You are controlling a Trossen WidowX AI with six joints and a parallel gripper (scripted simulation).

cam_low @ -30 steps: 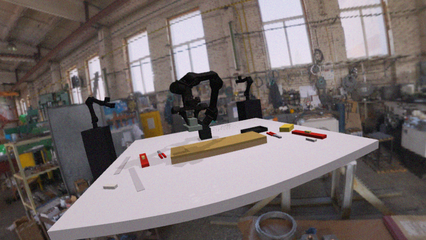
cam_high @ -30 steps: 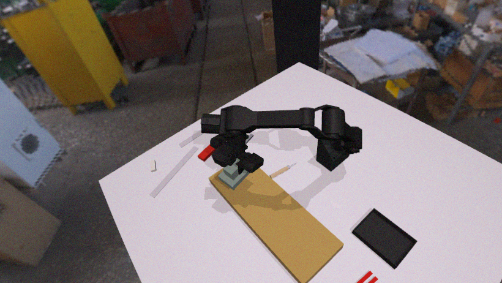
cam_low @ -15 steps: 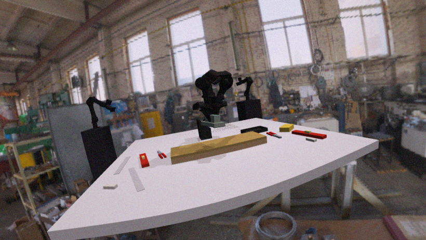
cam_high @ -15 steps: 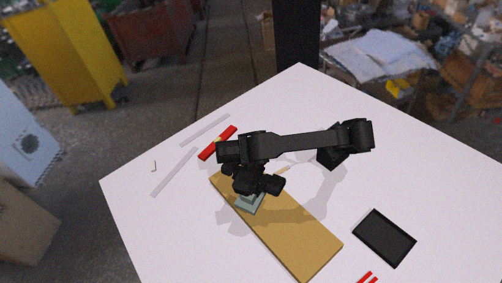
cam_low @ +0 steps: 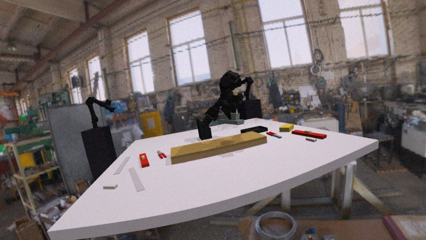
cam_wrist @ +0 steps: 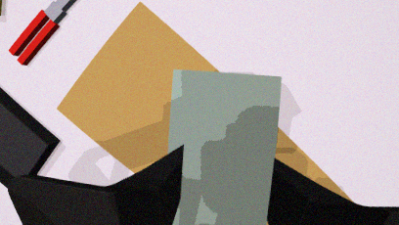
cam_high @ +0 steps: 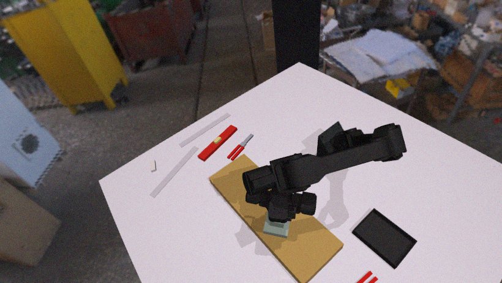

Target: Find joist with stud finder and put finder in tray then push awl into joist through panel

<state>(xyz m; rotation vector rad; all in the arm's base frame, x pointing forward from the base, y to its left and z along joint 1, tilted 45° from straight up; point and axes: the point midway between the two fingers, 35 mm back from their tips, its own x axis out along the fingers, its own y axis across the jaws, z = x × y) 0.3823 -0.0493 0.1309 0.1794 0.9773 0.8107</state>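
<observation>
Now: the black tray 220 mm behind my gripper tip, 250 mm to the left of it and 140 mm below it. Also, from my gripper tip: yellow block: 60 mm behind, 420 mm to the left, 140 mm below; then stud finder: 20 mm behind, 10 mm to the right, 20 mm above; then awl: 220 mm behind, 180 mm to the right, 150 mm below.
</observation>
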